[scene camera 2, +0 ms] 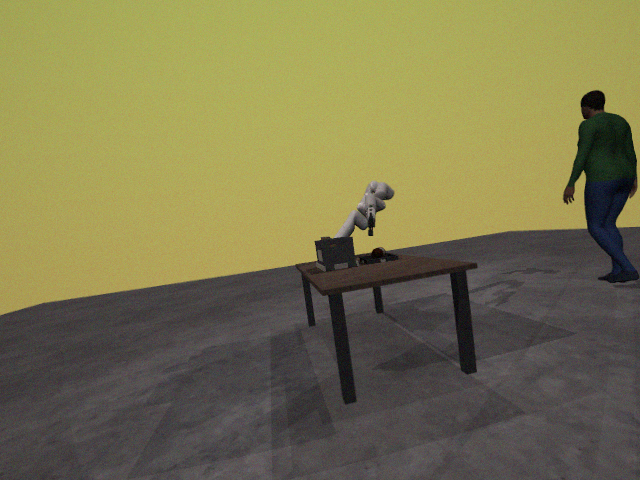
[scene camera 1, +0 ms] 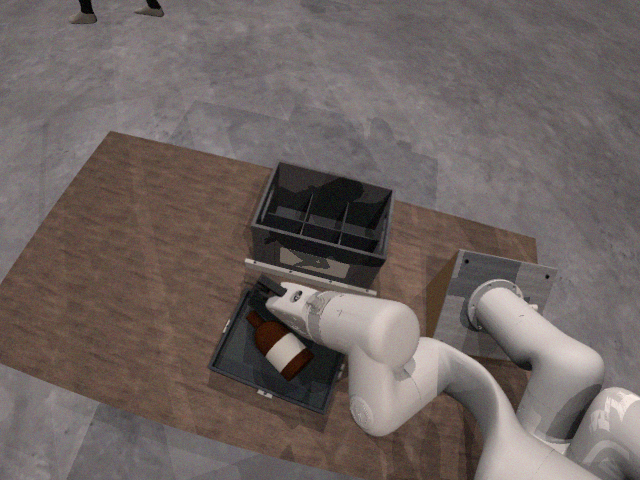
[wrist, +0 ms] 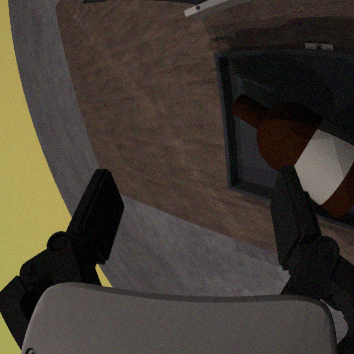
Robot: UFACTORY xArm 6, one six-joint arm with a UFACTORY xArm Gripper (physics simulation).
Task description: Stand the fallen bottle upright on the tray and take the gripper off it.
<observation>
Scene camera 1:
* my gripper: 276, 303
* brown bottle: 289, 356
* pale strip: 259, 266
</observation>
